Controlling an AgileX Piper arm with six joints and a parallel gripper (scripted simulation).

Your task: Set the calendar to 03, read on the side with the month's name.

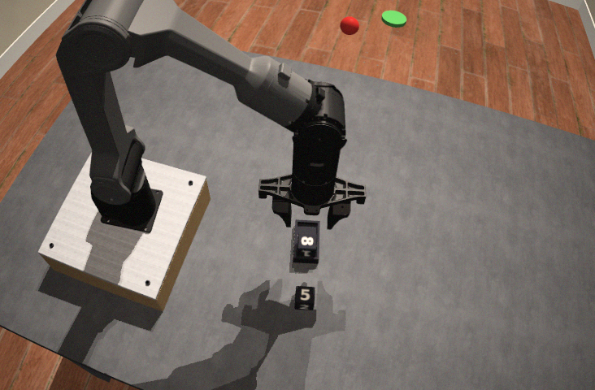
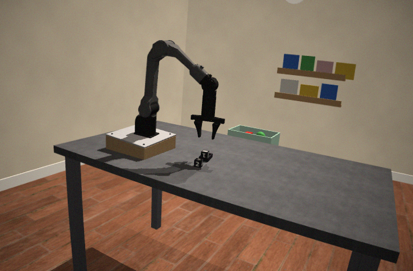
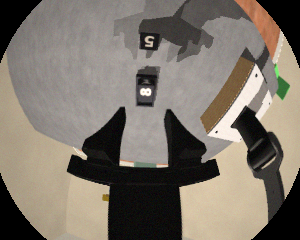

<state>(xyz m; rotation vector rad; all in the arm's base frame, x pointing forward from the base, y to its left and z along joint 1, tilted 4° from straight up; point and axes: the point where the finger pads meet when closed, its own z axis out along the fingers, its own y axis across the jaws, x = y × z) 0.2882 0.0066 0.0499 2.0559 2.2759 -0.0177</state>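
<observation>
My gripper is now 10 cm above the dark tray and 2 cm to the right of it. The rest, counted from my hand: black cube 9 cm to the right, 9 cm below, 1 cm ahead.
</observation>
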